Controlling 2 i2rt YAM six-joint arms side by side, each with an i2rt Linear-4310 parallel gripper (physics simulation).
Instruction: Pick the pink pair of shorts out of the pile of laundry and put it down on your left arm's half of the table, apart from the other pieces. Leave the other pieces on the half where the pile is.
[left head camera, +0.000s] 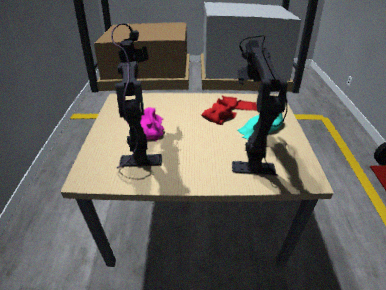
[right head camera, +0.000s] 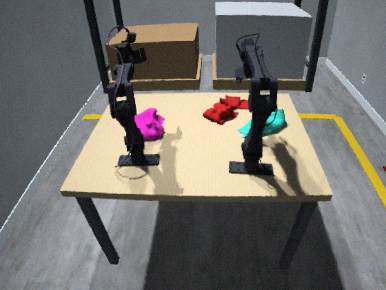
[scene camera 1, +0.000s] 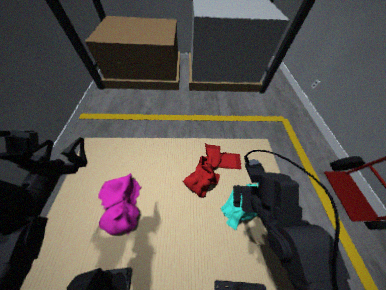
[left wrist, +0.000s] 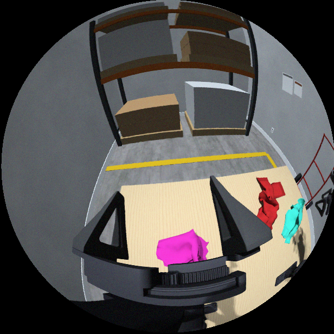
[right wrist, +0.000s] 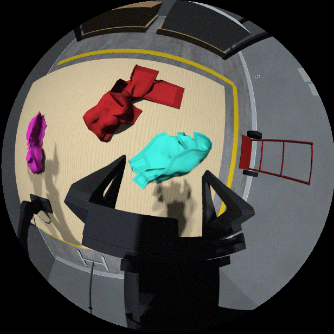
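Observation:
The pink shorts (left head camera: 152, 124) (right head camera: 150, 124) (scene camera 1: 120, 205) (left wrist: 181, 247) (right wrist: 35, 145) lie crumpled on the left half of the table (left head camera: 195, 175), apart from the other pieces. A red piece (left head camera: 220, 111) (right head camera: 220, 112) (scene camera 1: 201, 177) (left wrist: 268, 205) (right wrist: 110, 114) lies right of the middle towards the back. A turquoise piece (left head camera: 270, 124) (right head camera: 274, 123) (scene camera 1: 237, 210) (left wrist: 293, 220) (right wrist: 170, 157) lies at the right, partly hidden by the right arm in the head views. My left gripper (left wrist: 161, 188) is open and empty, raised above the table beyond the shorts. My right gripper (right wrist: 166, 166) is open and empty, above the table near the turquoise piece.
Behind the table stand a brown box (left head camera: 145, 52) (scene camera 1: 135, 55) and a grey box (left head camera: 250, 40) (scene camera 1: 235, 50) on low pallets under a rack. A red hand cart (scene camera 1: 352, 195) (right wrist: 246, 151) stands on the floor at the right.

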